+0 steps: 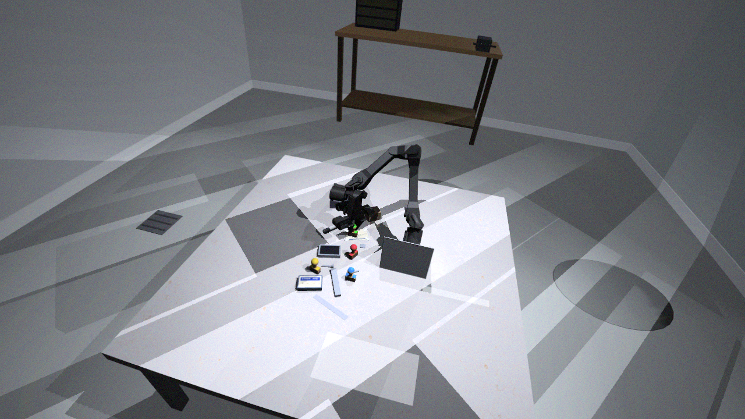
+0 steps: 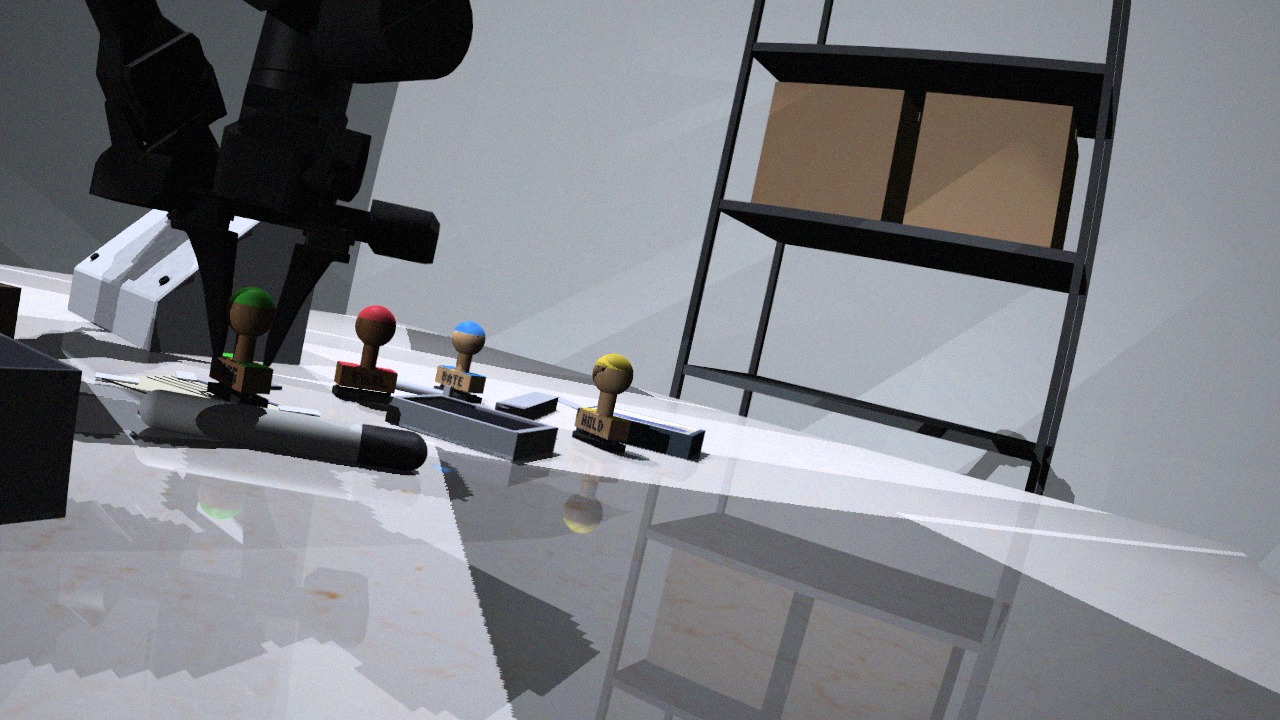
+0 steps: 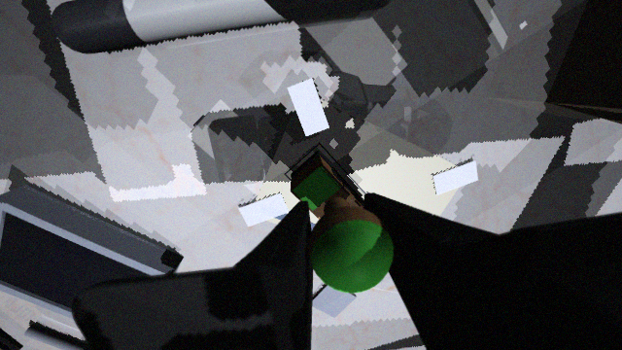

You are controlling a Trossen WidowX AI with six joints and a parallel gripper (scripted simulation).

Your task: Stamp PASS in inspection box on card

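The green stamp is right at my gripper tip. From my gripper tip the other things lie so: cream card 30 mm below, 20 mm behind, 10 mm to the right; red stamp 120 mm to the left, 40 mm behind, 10 mm below; ink pad 130 mm to the left, 60 mm ahead, 20 mm below.
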